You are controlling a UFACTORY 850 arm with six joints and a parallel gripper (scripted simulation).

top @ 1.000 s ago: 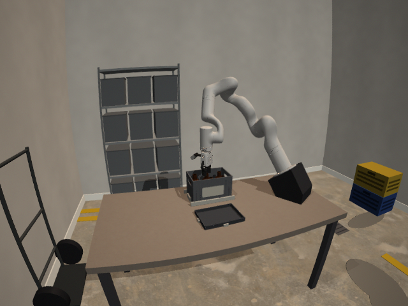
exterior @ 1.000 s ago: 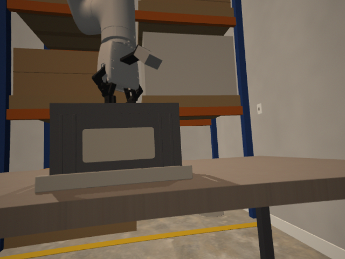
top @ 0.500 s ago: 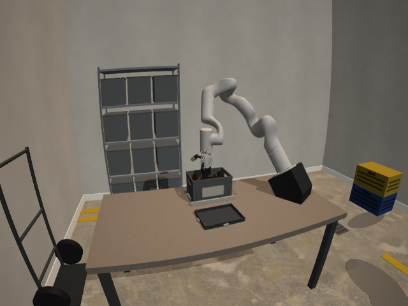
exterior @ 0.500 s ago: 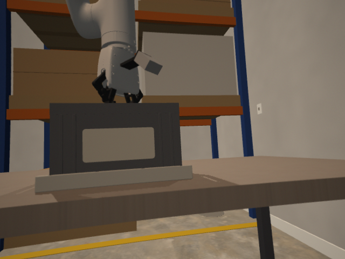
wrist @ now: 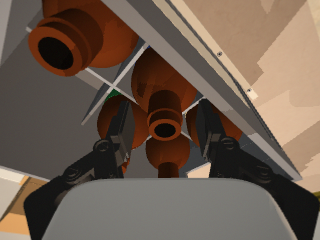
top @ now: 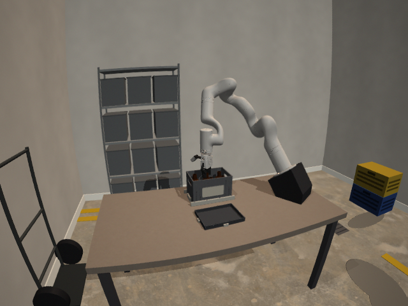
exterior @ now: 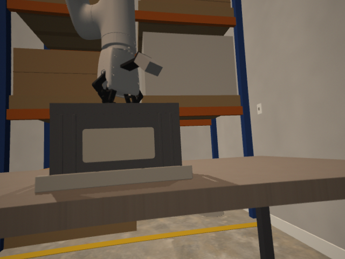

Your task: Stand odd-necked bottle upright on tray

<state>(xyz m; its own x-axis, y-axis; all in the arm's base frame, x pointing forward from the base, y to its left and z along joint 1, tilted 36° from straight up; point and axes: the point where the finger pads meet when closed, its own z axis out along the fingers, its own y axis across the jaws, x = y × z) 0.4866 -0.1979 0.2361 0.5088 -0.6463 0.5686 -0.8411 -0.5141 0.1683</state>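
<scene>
The dark grey crate is 70 mm below my hand, 40 mm to the left of it and 10 mm ahead of it. Also, from my hand: black tray (310 mm to the left, 150 mm below, 100 mm ahead); bottle (90 mm behind, 70 mm below, 20 mm to the left).
</scene>
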